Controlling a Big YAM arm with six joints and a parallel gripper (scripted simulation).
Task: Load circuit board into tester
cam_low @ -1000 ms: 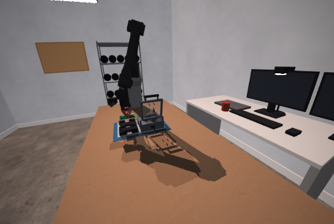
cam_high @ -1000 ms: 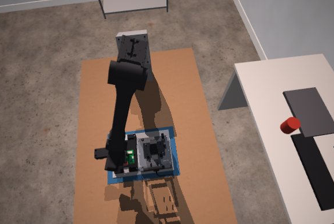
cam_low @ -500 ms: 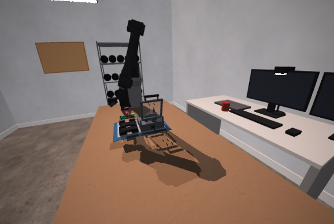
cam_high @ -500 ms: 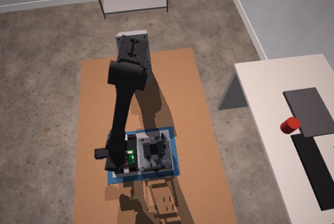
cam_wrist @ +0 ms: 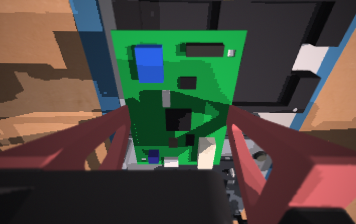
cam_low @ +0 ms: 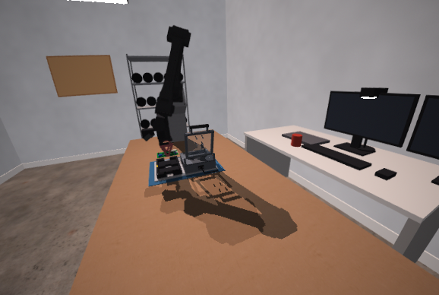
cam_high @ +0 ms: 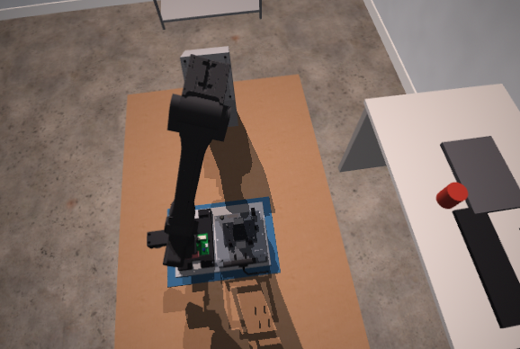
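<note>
The green circuit board is right at my hand. From my hand the other things lie so: clear lid: 6 cm ahead, 17 cm to the left, 6 cm above.
</note>
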